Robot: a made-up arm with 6 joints. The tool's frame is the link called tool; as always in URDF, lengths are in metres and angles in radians. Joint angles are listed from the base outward.
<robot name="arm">
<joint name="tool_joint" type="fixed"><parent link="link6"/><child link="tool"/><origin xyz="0 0 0" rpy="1.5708 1.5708 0"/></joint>
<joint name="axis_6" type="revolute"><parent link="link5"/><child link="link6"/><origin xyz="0.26 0 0" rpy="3.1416 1.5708 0"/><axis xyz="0 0 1"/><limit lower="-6.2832" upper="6.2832"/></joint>
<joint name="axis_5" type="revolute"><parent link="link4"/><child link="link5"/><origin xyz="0 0 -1.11" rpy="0 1.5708 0"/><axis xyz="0 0 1"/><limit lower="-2.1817" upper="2.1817"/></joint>
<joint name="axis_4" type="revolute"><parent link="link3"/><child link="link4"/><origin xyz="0 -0.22 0" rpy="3.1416 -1.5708 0"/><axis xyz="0 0 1"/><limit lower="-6.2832" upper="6.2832"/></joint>
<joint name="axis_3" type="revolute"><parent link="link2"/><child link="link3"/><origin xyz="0 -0.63 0" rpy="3.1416 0 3.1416"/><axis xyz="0 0 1"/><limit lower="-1.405" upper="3.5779"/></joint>
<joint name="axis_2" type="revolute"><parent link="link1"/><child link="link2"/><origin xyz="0 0.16 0" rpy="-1.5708 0 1.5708"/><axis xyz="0 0 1"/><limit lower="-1.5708" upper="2.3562"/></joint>
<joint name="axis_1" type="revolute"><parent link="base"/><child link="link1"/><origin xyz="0 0 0.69" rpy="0 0 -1.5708"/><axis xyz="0 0 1"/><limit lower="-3.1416" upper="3.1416"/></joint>
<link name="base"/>
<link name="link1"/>
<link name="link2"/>
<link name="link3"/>
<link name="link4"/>
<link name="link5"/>
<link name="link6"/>
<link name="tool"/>
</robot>
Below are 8 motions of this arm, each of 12 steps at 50 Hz.
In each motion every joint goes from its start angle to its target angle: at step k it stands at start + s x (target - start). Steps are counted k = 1, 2, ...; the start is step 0. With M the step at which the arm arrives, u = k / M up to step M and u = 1 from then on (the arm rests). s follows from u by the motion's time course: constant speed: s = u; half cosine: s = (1 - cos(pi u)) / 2; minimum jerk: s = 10 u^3 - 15 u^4 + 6 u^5.
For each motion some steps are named. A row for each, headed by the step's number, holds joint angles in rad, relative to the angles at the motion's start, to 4 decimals.
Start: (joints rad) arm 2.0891 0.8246 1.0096 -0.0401 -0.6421 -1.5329
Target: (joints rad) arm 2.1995 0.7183 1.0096 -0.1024 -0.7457 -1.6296
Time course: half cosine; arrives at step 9
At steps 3, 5, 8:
3: 0.0276 -0.0266 0.0000 -0.0156 -0.0259 -0.0242
5: 0.0648 -0.0624 0.0000 -0.0366 -0.0608 -0.0567
8: 0.1071 -0.1031 0.0000 -0.0604 -0.1005 -0.0938

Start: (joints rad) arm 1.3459 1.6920 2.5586 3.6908 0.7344 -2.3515
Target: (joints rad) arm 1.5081 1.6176 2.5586 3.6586 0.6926 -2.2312
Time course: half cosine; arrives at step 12
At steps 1, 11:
1: 0.0028 -0.0013 0.0000 -0.0005 -0.0007 0.0020
11: 0.1594 -0.0731 0.0000 -0.0317 -0.0411 0.1183

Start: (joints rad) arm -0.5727 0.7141 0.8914 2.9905 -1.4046 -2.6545
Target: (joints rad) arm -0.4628 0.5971 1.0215 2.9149 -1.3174 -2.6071
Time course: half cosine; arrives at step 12
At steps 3, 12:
3: 0.0161 -0.0171 0.0191 -0.0111 0.0128 0.0069
12: 0.1099 -0.1170 0.1301 -0.0756 0.0872 0.0474

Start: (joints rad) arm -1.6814 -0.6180 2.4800 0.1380 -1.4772 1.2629
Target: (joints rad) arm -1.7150 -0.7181 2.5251 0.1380 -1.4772 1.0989
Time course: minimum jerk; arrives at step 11
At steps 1, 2, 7, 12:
1: -0.0002 -0.0007 0.0003 0.0000 0.0000 -0.0011
2: -0.0015 -0.0045 0.0020 0.0000 0.0000 -0.0074
7: -0.0250 -0.0744 0.0335 0.0000 0.0000 -0.1219
12: -0.0336 -0.1001 0.0451 0.0000 0.0000 -0.1640

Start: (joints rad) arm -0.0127 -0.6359 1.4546 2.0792 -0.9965 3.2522
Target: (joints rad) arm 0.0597 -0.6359 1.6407 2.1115 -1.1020 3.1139
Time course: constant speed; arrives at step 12
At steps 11, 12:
11: 0.0664 0.0000 0.1706 0.0296 -0.0967 -0.1268
12: 0.0724 0.0000 0.1861 0.0323 -0.1055 -0.1383

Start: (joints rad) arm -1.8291 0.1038 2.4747 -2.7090 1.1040 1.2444
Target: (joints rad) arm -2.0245 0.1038 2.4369 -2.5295 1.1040 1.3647
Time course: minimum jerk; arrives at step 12
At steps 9, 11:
9: -0.1752 0.0000 -0.0339 0.1609 0.0000 0.1078
11: -0.1944 0.0000 -0.0376 0.1786 0.0000 0.1197

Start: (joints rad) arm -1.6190 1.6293 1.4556 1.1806 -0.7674 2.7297
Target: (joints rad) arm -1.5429 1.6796 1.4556 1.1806 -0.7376 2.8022
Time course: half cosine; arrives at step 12
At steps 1, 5, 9, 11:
1: 0.0013 0.0009 0.0000 0.0000 0.0005 0.0012
5: 0.0282 0.0186 0.0000 0.0000 0.0110 0.0269
9: 0.0650 0.0429 0.0000 0.0000 0.0254 0.0619
11: 0.0748 0.0494 0.0000 0.0000 0.0293 0.0713

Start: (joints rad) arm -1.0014 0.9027 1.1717 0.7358 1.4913 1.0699
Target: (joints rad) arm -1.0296 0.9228 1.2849 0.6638 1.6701 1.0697
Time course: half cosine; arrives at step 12
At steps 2, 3, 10, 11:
2: -0.0019 0.0013 0.0076 -0.0048 0.0120 0.0000
3: -0.0041 0.0029 0.0166 -0.0105 0.0262 0.0000
10: -0.0263 0.0188 0.1056 -0.0672 0.1668 -0.0002
11: -0.0277 0.0198 0.1113 -0.0708 0.1758 -0.0002

